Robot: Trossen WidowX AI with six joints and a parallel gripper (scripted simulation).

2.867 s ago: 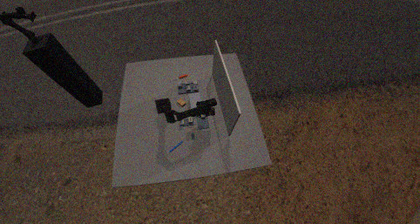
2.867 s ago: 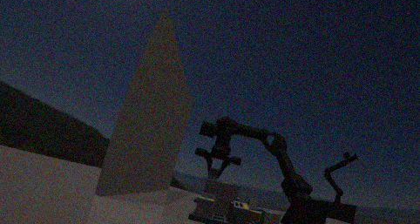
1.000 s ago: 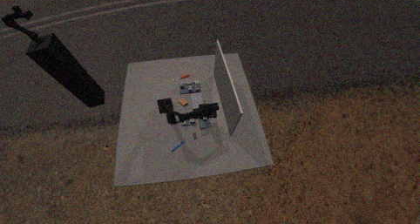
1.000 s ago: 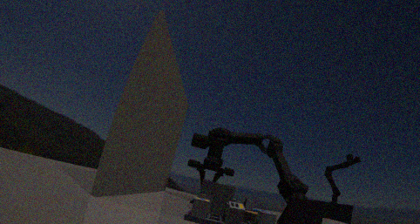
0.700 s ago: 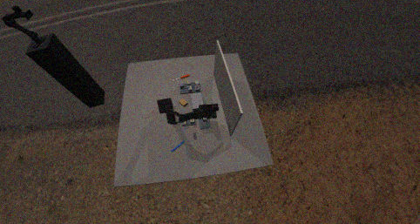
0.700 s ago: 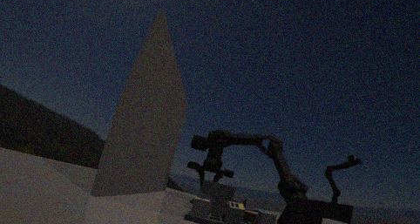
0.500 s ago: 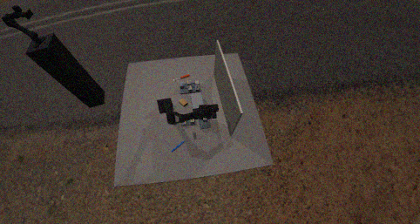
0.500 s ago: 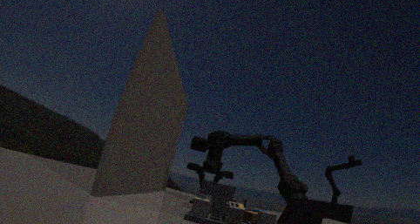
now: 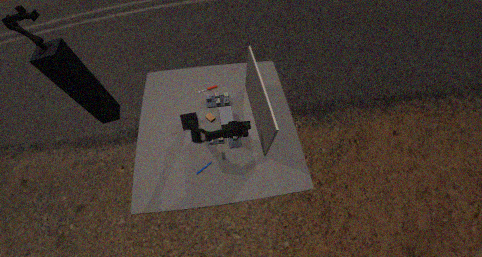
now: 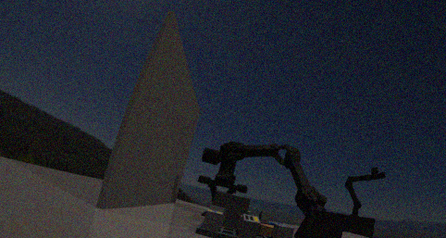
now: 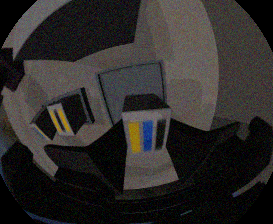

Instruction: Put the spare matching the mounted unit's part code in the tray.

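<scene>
Right now the tray is 4 cm below my gripper tip. From my gripper tip the other things lie so: blue pen 28 cm behind, 15 cm to the right, 4 cm below; then white upright panel 22 cm ahead, 15 cm to the left, 18 cm above.
</scene>
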